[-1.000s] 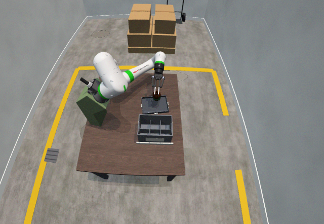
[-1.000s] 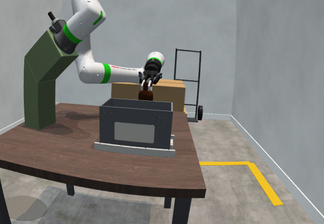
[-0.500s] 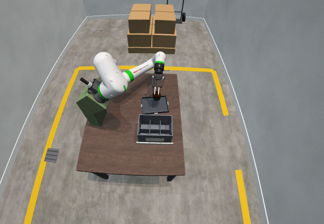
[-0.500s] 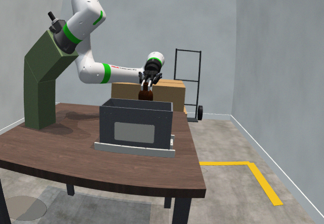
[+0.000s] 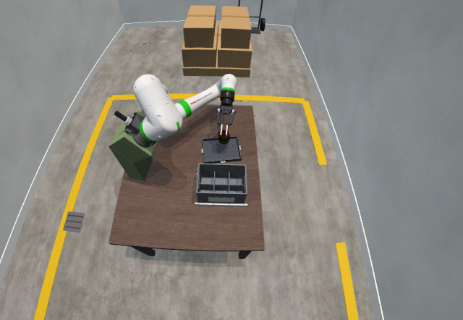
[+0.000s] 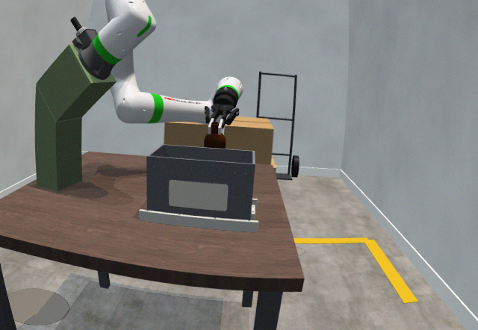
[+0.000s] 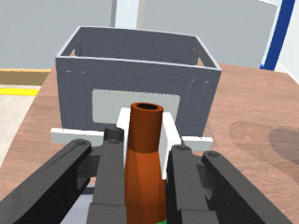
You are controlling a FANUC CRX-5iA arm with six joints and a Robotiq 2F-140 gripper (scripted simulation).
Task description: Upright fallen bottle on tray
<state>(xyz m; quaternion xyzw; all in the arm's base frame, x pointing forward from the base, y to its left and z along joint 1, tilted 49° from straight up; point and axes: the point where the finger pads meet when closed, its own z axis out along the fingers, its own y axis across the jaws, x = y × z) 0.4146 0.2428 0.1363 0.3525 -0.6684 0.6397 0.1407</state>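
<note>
The brown bottle lies 60 mm below my hand. The rest, counted from my hand: grey tray 200 mm below, 10 mm to the right, 10 mm behind; then dark grey crate 310 mm to the right, 130 mm below, 20 mm ahead.
</note>
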